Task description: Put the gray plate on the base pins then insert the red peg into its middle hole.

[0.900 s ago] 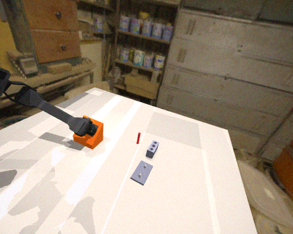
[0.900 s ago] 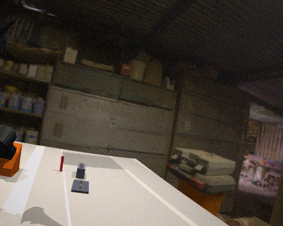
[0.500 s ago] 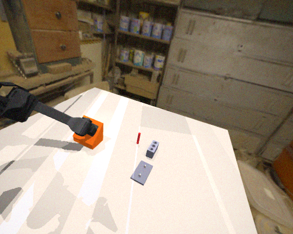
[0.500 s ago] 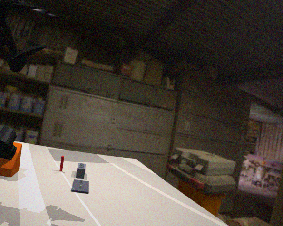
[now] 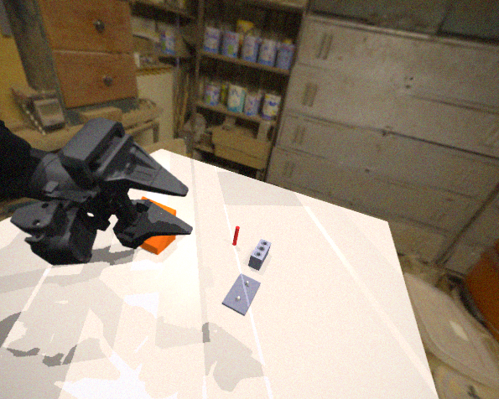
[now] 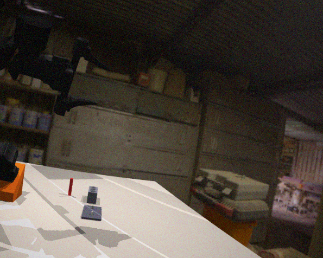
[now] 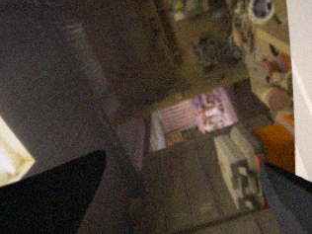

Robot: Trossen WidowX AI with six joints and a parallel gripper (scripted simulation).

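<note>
My gripper tip is now 2 cm short of the gray plate, 40 cm to the right of it and 39 cm above it. Also, from my gripper tip: red peg: 8 cm behind, 42 cm to the left, 39 cm below; base: 3 cm ahead, 25 cm to the left, 42 cm below.
</note>
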